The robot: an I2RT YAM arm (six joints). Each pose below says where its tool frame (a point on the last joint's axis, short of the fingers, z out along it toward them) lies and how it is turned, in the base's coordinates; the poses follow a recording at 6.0 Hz.
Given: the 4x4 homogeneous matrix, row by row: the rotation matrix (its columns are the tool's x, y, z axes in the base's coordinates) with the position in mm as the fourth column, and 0 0 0 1 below. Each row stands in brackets.
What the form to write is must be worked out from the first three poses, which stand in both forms.
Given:
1: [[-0.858 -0.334 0.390 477], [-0.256 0.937 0.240 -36], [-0.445 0.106 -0.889 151], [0 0 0 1]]
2: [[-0.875 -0.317 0.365 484], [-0.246 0.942 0.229 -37], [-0.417 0.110 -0.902 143], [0 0 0 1]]
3: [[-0.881 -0.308 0.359 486], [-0.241 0.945 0.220 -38], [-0.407 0.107 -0.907 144], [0 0 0 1]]
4: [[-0.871 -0.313 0.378 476], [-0.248 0.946 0.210 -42], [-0.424 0.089 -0.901 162], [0 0 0 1]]
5: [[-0.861 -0.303 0.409 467], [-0.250 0.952 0.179 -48], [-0.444 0.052 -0.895 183], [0 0 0 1]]
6: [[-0.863 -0.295 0.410 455], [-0.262 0.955 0.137 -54], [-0.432 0.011 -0.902 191], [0 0 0 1]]
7: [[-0.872 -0.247 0.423 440], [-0.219 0.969 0.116 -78], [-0.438 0.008 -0.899 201], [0 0 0 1]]
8: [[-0.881 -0.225 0.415 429], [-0.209 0.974 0.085 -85], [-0.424 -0.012 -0.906 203], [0 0 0 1]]
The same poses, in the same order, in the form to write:
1:
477 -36 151
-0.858 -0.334 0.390
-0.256 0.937 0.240
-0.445 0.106 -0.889

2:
484 -37 143
-0.875 -0.317 0.365
-0.246 0.942 0.229
-0.417 0.110 -0.902

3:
486 -38 144
-0.881 -0.308 0.359
-0.241 0.945 0.220
-0.407 0.107 -0.907

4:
476 -42 162
-0.871 -0.313 0.378
-0.248 0.946 0.210
-0.424 0.089 -0.901

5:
467 -48 183
-0.861 -0.303 0.409
-0.250 0.952 0.179
-0.444 0.052 -0.895

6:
455 -54 191
-0.863 -0.295 0.410
-0.262 0.955 0.137
-0.432 0.011 -0.902

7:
440 -78 201
-0.872 -0.247 0.423
-0.219 0.969 0.116
-0.438 0.008 -0.899

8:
429 -85 203
-0.881 -0.225 0.415
-0.209 0.974 0.085
-0.424 -0.012 -0.906

